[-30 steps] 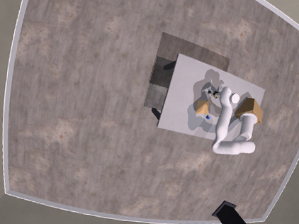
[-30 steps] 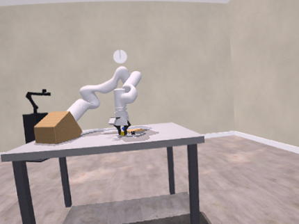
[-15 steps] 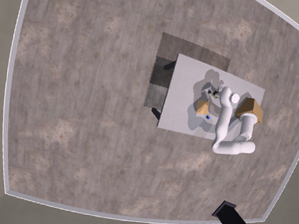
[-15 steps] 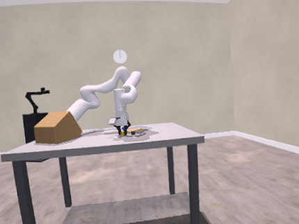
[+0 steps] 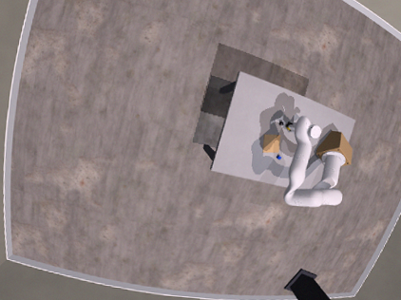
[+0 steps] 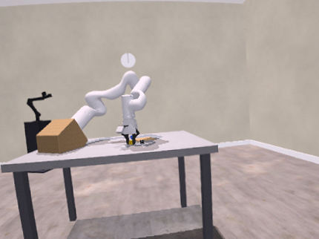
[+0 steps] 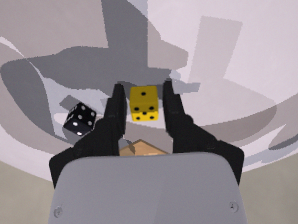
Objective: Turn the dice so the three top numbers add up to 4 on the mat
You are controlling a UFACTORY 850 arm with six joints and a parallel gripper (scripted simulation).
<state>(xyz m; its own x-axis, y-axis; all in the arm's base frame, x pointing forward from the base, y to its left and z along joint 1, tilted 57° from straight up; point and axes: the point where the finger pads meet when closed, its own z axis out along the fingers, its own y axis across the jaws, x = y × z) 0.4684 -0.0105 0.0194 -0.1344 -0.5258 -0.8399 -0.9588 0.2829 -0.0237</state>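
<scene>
The yellow die is 10 mm below my hand. The rest, counted from my hand: tan mat: 180 mm to the left, 50 mm ahead, 20 mm below; black die: 80 mm ahead, 10 mm to the left, 10 mm below; blue die: 240 mm to the left, 70 mm behind, 10 mm below.
</scene>
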